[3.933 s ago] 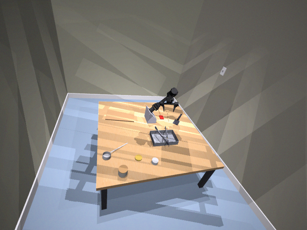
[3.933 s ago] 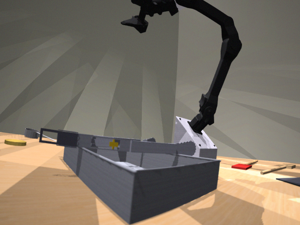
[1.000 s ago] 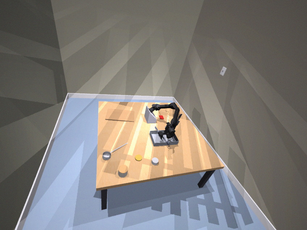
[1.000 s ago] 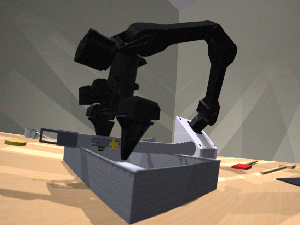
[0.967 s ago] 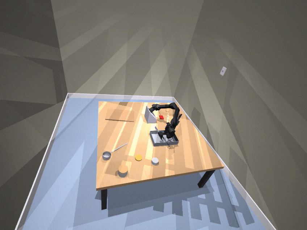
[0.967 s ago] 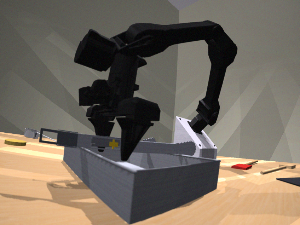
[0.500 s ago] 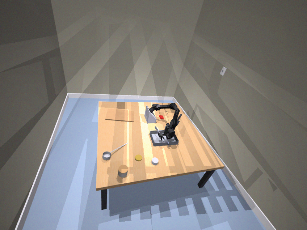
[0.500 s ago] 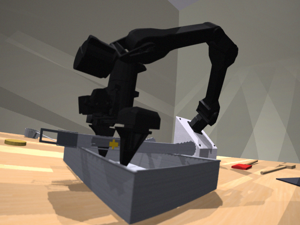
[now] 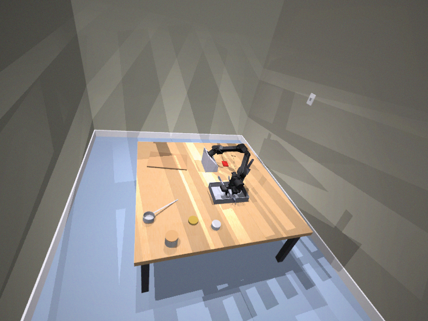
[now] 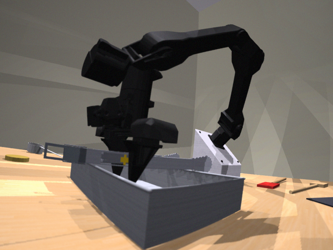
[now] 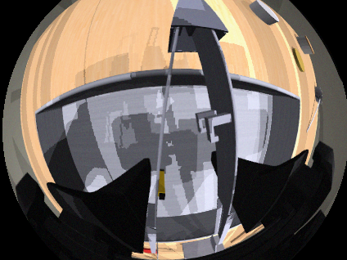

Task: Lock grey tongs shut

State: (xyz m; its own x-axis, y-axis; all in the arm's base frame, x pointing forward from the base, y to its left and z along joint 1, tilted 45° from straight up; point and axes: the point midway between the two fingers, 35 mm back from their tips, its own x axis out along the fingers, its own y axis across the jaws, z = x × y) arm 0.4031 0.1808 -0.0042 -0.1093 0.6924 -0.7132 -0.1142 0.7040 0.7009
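The roasting tin lies 40 mm behind my gripper tip. The rest, counted from my gripper tip: red spatula: 540 mm behind, 80 mm to the left, 20 mm below; then white disc: 280 mm ahead, 170 mm to the right, 10 mm below; then yellow disc: 230 mm ahead, 320 mm to the right, 20 mm below.
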